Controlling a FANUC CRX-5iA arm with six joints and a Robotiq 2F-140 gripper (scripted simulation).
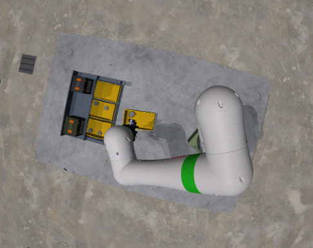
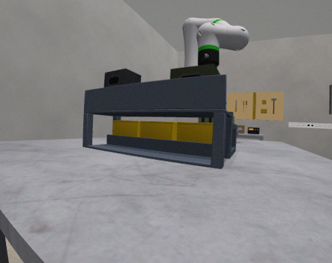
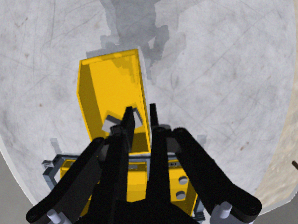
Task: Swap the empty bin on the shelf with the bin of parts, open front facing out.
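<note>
Now: the grey part 11 cm below my hand, 7 cm to the right of it and 4 cm ahead of it. Also, from my hand: dark shelf 26 cm ahead, 9 cm to the right, 6 cm below; black box 30 cm ahead, 22 cm to the right, 3 cm above.
</note>
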